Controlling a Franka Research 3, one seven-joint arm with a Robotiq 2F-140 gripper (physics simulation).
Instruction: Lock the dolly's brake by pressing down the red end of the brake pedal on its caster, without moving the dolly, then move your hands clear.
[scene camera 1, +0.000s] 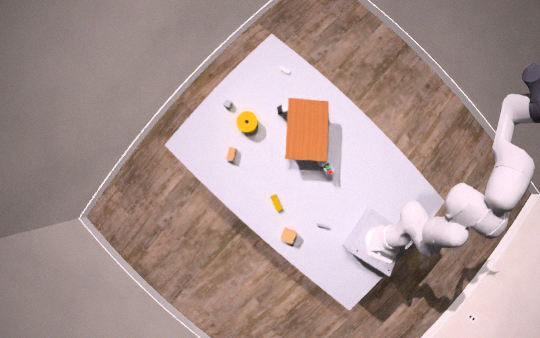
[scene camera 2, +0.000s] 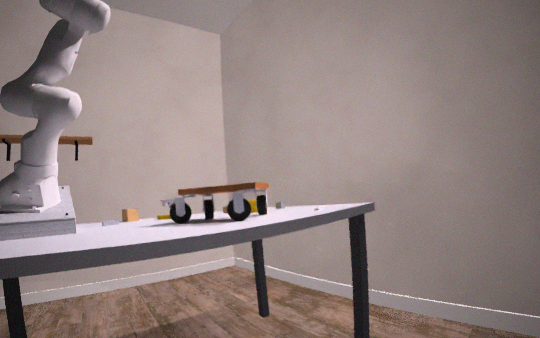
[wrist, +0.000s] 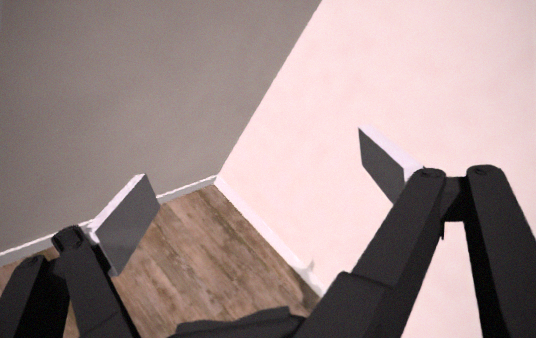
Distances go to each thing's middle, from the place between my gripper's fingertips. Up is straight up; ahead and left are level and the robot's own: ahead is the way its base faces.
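Dolly (scene camera 1: 307, 124): well below my hand, far to the left of it, far ahead of it.
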